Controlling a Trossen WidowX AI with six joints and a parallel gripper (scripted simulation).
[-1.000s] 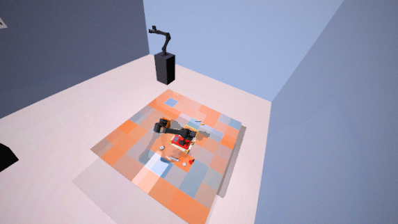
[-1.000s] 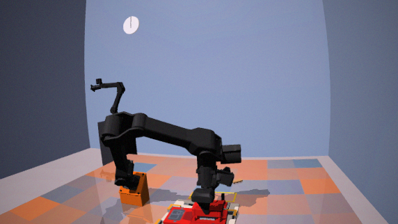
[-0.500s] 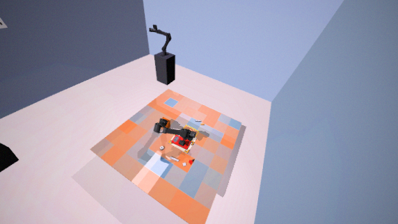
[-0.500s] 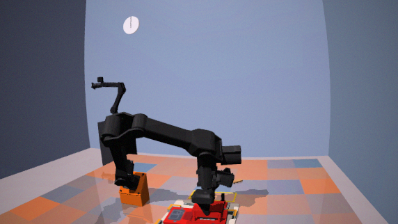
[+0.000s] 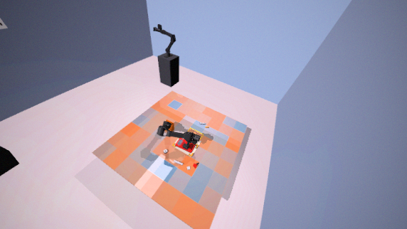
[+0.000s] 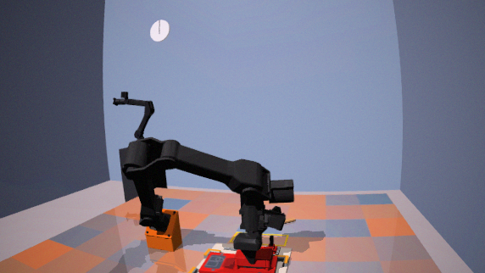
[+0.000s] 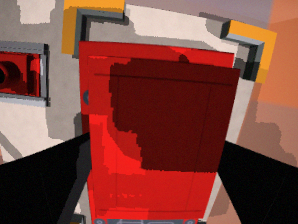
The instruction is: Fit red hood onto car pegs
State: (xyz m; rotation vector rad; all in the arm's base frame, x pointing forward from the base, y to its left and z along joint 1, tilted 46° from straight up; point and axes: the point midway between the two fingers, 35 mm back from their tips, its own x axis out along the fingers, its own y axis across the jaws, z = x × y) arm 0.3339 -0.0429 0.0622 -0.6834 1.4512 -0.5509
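The red hood lies 1 cm above my gripper tip. Also, from my gripper tip: white jig 3 cm behind, 2 cm to the left, 4 cm below.
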